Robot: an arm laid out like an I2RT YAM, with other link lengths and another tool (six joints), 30 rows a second.
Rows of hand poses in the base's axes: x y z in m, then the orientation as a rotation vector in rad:
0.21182 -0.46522 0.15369 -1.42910 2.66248 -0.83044
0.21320 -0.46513 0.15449 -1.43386 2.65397 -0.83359
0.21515 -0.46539 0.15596 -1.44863 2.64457 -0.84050
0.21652 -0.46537 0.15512 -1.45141 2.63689 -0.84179
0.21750 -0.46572 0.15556 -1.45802 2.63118 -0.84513
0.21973 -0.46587 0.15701 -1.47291 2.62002 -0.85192
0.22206 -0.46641 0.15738 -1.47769 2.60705 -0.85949
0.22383 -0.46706 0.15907 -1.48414 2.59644 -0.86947
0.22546 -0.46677 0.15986 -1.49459 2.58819 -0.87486
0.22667 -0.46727 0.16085 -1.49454 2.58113 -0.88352
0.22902 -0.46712 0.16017 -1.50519 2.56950 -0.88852
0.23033 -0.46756 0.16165 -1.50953 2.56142 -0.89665
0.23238 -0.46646 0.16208 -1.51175 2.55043 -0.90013
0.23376 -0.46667 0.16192 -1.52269 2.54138 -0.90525
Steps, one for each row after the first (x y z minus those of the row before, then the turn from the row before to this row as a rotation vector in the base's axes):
0.00138 0.00009 0.00080 -0.00125 -0.00370 0.00617
0.00195 -0.00026 0.00147 -0.00572 0.00104 0.01054
0.00137 0.00002 -0.00084 0.00021 -0.00401 0.00507
0.00098 -0.00035 0.00044 -0.00244 -0.00058 0.00547
0.00223 -0.00015 0.00145 -0.00542 0.00003 0.01147
0.00233 -0.00054 0.00037 -0.00331 -0.00697 0.00822
0.00177 -0.00065 0.00169 -0.00586 -0.00449 0.00744
0.00163 0.00029 0.00079 -0.00428 -0.00015 0.00817
0.00121 -0.00050 0.00099 -0.00426 -0.00558 0.00303
0.00235 0.00015 -0.00068 -0.00344 -0.00224 0.01009
0.00131 -0.00044 0.00148 -0.00479 -0.00365 0.00537
0.00205 0.00110 0.00043 -0.00058 -0.00649 0.00658
0.00138 -0.00021 -0.00016 -0.00429 -0.00016 0.00876

